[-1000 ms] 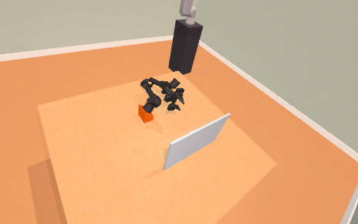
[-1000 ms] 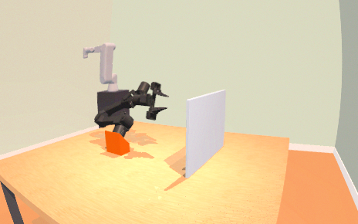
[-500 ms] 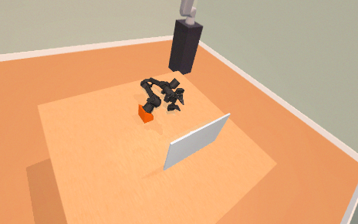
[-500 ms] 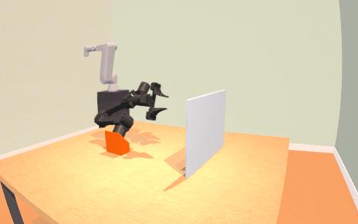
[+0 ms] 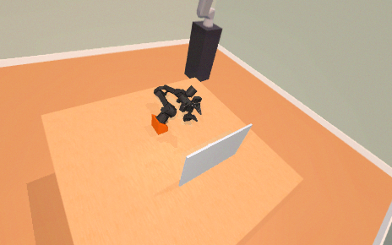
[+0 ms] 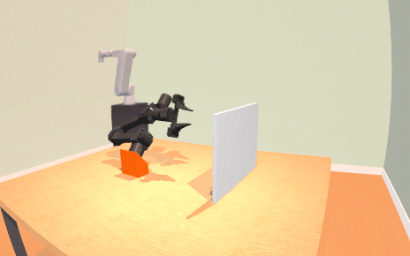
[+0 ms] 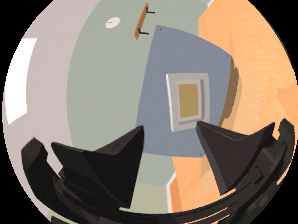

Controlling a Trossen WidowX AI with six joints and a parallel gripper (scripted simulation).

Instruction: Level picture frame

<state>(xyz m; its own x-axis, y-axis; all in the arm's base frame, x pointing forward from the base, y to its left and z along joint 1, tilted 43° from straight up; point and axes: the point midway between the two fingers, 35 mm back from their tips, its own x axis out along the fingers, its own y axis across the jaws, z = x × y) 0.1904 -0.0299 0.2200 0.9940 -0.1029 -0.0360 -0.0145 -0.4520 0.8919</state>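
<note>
Now: the picture frame 200 mm ahead of my gripper tip, 90 mm below it and 20 mm to the right of it. From my gripper tip the other things lie so: wall panel: 210 mm ahead, 100 mm below, 30 mm to the right.
</note>
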